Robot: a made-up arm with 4 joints.
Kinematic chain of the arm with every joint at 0, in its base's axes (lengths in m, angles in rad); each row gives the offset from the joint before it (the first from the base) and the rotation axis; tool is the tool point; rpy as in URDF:
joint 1: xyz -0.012 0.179 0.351 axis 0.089 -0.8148 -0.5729
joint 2: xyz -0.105 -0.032 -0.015 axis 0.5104 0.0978 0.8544
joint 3: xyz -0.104 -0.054 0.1 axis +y
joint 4: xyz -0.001 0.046 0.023 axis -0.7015 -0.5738 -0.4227
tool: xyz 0.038 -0.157 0.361 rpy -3.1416 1.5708 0
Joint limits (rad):
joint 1: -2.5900..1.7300
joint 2: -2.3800..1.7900
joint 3: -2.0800..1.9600
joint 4: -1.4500..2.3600
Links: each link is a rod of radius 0.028 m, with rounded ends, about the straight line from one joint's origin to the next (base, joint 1, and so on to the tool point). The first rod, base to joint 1, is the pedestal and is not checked.
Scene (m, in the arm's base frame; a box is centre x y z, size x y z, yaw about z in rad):
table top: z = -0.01
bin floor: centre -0.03 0.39 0 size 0.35 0.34 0.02 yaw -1.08
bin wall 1: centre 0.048 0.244 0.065 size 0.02 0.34 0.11 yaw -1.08
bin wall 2: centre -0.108 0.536 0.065 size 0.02 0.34 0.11 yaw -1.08
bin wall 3: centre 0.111 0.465 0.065 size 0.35 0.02 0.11 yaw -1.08
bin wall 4: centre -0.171 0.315 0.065 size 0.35 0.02 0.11 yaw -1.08
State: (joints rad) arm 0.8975 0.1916 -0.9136 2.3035
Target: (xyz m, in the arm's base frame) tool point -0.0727 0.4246 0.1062
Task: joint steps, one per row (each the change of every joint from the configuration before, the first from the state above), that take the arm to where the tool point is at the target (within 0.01 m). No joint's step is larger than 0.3 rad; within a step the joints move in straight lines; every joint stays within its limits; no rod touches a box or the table.
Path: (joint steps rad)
1: -0.2780 -0.2678 -0.1630 -0.0750
2: -0.2780 -0.2678 -0.1630 -0.0750
3: -0.2779 -0.2678 -0.1630 -0.0749
4: -0.2780 -0.2678 -0.1630 -0.0750

